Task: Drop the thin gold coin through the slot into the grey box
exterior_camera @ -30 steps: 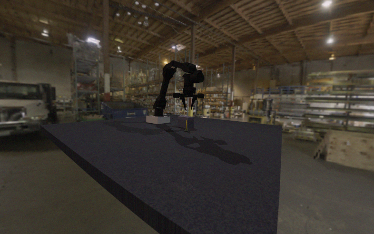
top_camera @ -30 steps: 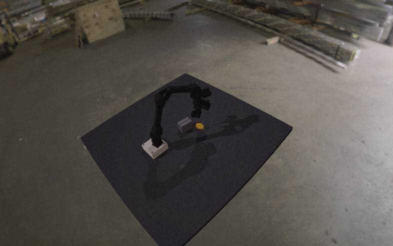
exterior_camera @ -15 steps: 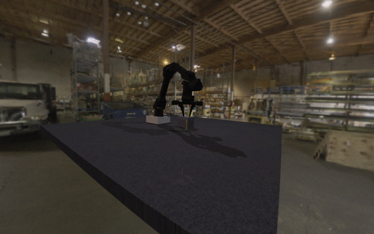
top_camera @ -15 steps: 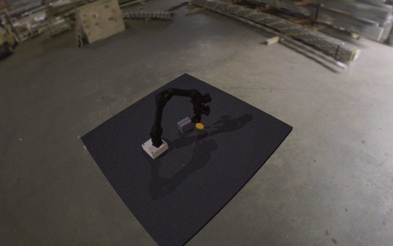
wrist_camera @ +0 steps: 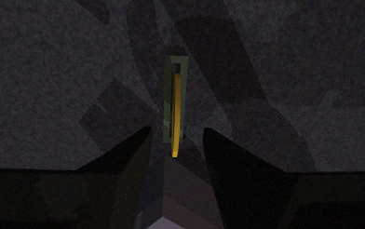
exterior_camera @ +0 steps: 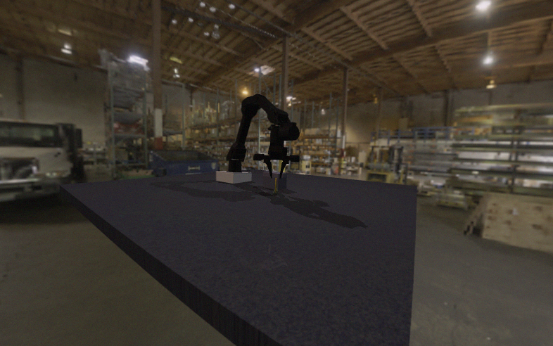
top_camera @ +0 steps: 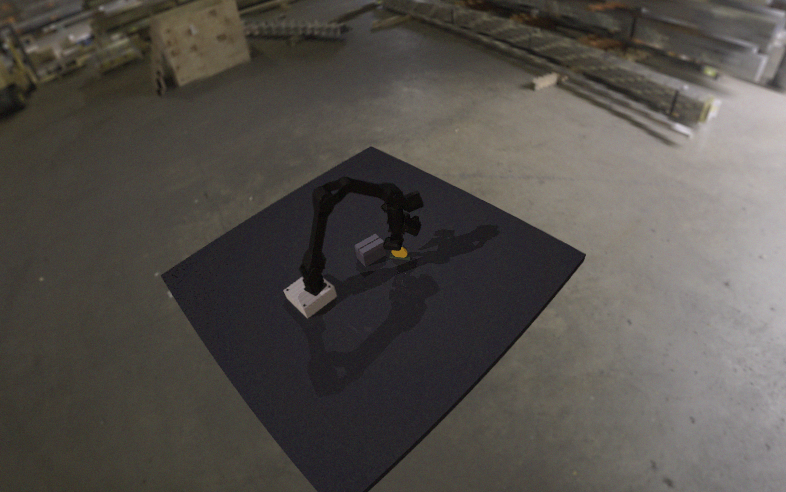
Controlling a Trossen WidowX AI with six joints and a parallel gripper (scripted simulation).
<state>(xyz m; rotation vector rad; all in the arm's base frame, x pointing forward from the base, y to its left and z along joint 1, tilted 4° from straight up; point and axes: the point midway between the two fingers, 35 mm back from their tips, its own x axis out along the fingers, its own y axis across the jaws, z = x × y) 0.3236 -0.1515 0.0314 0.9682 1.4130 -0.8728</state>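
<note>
The gold coin is 30 mm below my gripper tip.
</note>
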